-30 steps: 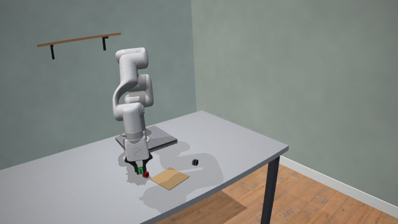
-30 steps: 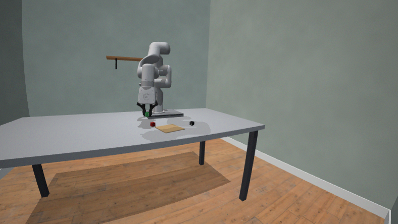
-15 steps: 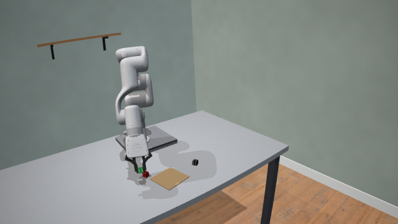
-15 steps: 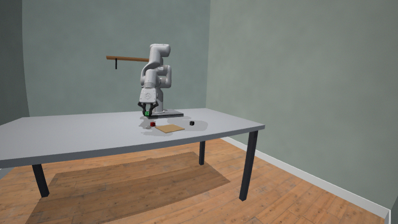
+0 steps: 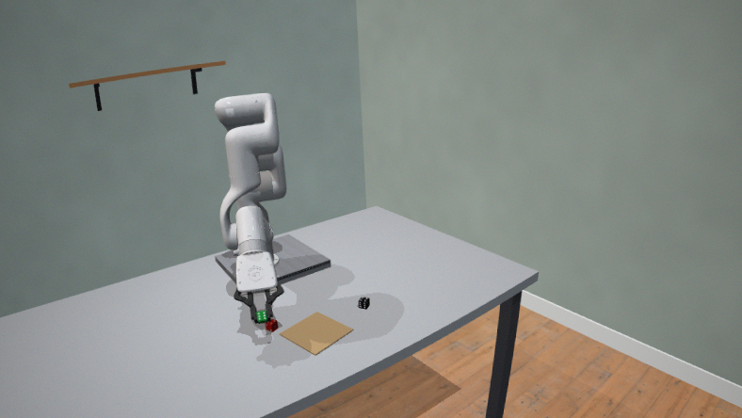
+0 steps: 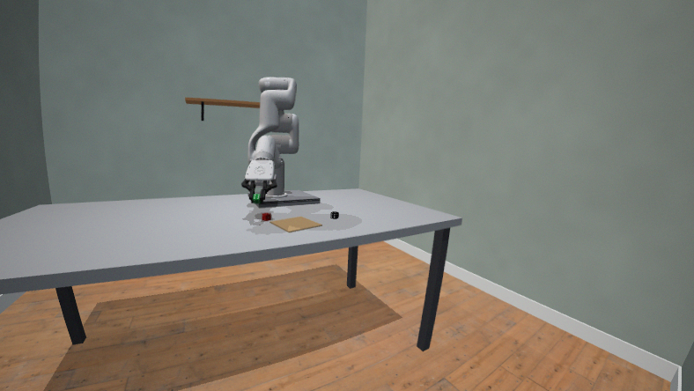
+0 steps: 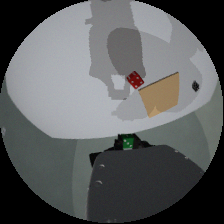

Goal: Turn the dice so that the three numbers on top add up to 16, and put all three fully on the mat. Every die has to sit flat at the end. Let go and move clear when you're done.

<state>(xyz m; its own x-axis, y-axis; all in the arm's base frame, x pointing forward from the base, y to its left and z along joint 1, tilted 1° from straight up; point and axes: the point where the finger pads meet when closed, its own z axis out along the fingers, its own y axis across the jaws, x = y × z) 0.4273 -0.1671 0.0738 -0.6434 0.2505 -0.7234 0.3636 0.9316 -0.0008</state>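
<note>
My gripper is now 100 mm above the red die, 80 mm past it and 50 mm to the right of it. Also, from my hand: black die (310 mm to the left, 100 mm below, 20 mm behind); tan mat (140 mm to the left, 110 mm below, 10 mm ahead); green die (10 mm below).
</note>
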